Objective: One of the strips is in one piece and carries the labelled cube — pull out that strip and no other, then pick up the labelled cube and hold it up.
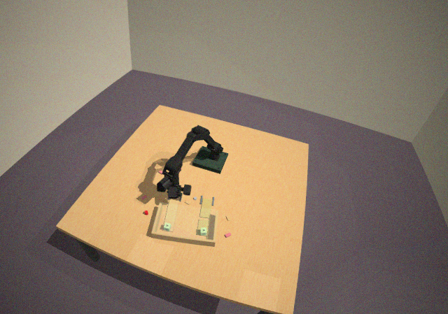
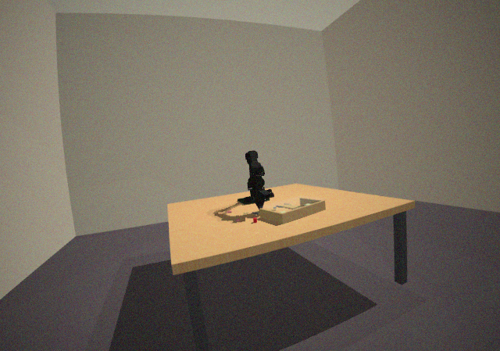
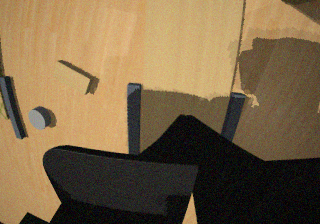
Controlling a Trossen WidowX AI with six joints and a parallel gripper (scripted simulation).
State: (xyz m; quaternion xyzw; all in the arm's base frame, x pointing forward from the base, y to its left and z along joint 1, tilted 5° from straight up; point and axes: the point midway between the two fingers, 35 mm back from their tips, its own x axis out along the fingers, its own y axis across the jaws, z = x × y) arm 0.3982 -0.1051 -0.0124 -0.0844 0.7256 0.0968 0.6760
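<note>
The grey disc is 110 mm to the left of my gripper tip, 40 mm behind it and 10 mm below it. The rest, counted from my gripper tip: red piece 160 mm ahead, 100 mm to the right; then pale green cross-hatched strip 190 mm to the left, 10 mm below.
</note>
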